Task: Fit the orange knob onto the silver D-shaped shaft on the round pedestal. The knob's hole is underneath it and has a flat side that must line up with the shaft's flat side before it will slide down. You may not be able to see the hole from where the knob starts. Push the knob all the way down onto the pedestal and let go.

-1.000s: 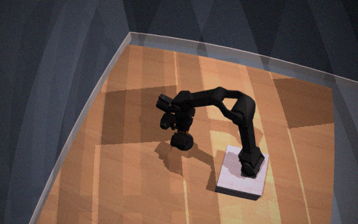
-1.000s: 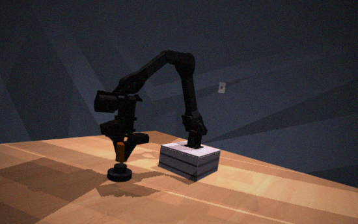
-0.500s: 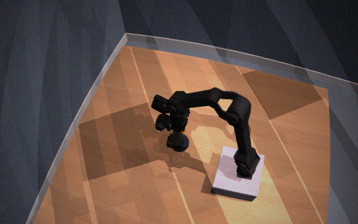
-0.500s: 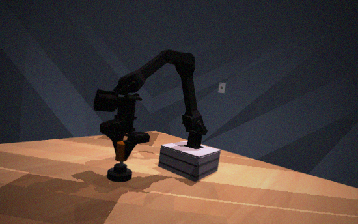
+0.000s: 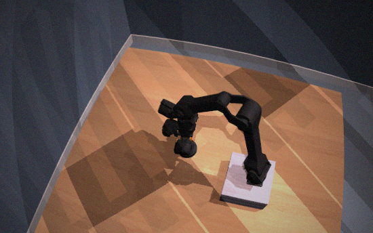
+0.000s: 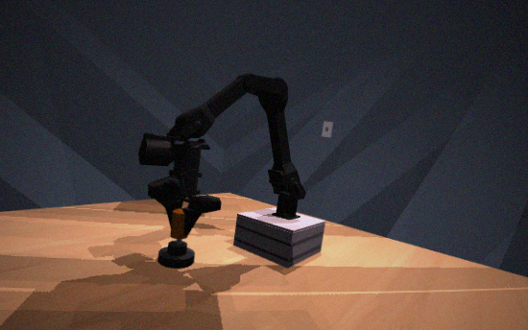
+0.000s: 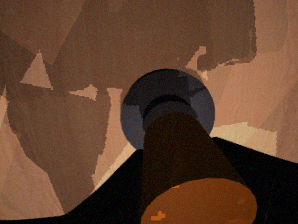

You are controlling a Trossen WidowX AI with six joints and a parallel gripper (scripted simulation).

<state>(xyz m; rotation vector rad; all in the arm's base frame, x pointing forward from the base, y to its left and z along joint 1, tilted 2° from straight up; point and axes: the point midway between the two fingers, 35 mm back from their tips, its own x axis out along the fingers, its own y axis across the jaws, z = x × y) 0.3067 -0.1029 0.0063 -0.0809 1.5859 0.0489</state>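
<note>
Now: gripper tip 40 mm above the round pedestal. The rest, counted from my gripper tip: orange knob: 30 mm above.
</note>
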